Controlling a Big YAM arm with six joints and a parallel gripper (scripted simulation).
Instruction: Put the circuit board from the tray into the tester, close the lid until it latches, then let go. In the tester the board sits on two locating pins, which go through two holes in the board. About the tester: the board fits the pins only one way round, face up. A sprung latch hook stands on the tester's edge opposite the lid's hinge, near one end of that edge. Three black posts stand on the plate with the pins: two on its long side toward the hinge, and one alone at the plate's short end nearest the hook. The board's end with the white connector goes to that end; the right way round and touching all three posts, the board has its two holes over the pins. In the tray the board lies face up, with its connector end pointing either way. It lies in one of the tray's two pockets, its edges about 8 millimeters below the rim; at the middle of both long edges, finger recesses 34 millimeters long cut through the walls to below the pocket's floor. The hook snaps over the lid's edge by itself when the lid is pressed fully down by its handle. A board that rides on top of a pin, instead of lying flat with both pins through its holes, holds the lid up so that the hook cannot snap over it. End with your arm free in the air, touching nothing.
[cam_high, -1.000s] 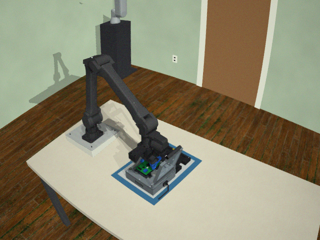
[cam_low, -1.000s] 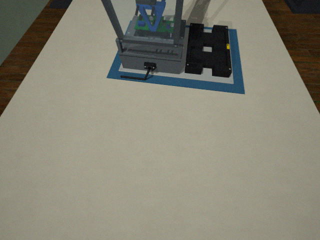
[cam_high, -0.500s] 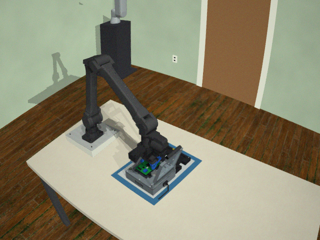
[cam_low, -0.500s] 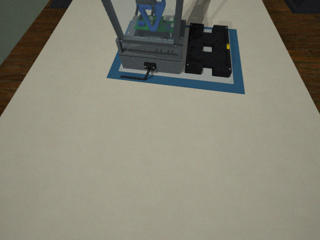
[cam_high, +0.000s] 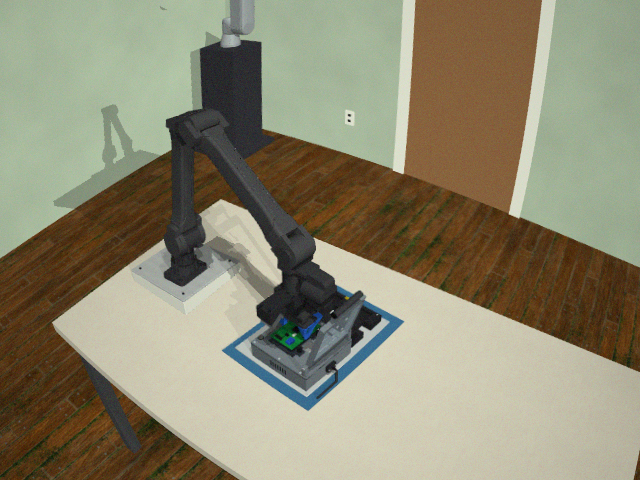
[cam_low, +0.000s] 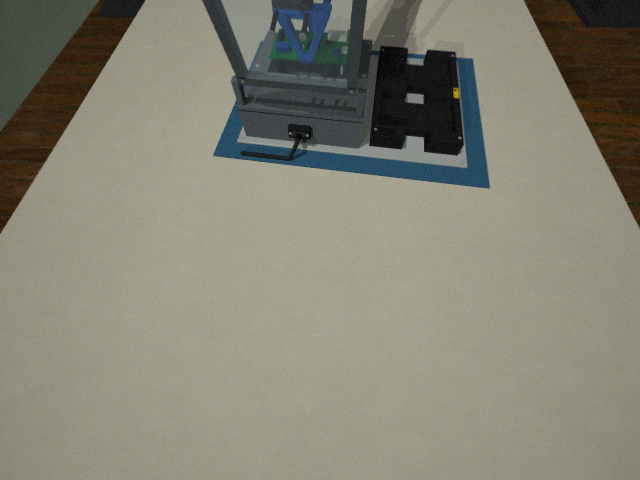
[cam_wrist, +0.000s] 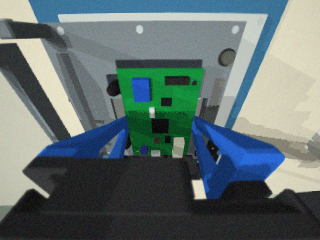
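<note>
Now: the green circuit board right at my hand. From my hand the other things lie so: tester lid 120 mm ahead, 90 mm above, 20 mm to the right.
</note>
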